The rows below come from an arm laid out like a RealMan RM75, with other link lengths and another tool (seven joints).
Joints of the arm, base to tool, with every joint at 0 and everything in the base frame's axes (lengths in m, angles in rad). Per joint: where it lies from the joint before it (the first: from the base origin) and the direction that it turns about. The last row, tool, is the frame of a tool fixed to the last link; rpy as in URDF.
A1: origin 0 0 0.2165 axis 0 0 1
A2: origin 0 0 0 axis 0 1 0
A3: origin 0 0 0.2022 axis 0 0 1
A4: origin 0 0 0 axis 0 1 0
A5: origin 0 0 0.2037 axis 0 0 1
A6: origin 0 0 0 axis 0 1 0
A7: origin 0 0 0.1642 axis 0 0 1
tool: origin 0.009 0.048 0.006 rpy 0 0.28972 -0.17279
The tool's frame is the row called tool.
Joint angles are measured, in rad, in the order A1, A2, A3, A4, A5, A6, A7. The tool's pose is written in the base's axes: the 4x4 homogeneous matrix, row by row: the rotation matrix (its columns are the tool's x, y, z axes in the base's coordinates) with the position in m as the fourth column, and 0 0 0 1 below. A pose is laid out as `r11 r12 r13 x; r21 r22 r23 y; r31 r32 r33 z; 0 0 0 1`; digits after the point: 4 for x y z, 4 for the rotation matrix.
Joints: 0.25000, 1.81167, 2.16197, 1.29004, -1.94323, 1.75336, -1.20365
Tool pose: 0.8896 -0.3754 0.2600 0.2098; -0.4261 -0.8872 0.1768 0.2320; 0.1643 -0.2681 -0.9493 0.0848; 0 0 0 1
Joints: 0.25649, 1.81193, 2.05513, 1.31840, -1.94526, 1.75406, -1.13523
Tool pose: 0.8803 -0.3804 0.2836 0.2001; -0.4185 -0.9041 0.0863 0.2268; 0.2236 -0.1946 -0.9550 0.0691; 0 0 0 1
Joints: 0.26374, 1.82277, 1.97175, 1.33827, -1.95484, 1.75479, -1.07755
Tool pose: 0.8698 -0.3914 0.3004 0.1921; -0.4134 -0.9105 0.0107 0.2213; 0.2693 -0.1335 -0.9538 0.0541; 0 0 0 1
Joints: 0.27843, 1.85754, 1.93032, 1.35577, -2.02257, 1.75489, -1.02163
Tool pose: 0.8434 -0.4170 0.3388 0.1888; -0.4298 -0.9020 -0.0402 0.2194; 0.3223 -0.1117 -0.9400 0.0398; 0 0 0 1
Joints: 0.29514, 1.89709, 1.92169, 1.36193, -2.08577, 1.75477, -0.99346
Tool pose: 0.8265 -0.4319 0.3610 0.1863; -0.4408 -0.8954 -0.0619 0.2201; 0.3500 -0.1079 -0.9305 0.0290; 0 0 0 1
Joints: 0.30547, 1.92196, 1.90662, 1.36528, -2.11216, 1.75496, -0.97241
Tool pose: 0.8206 -0.4394 0.3655 0.1820; -0.4419 -0.8933 -0.0818 0.2194; 0.3625 -0.0944 -0.9272 0.0209; 0 0 0 1
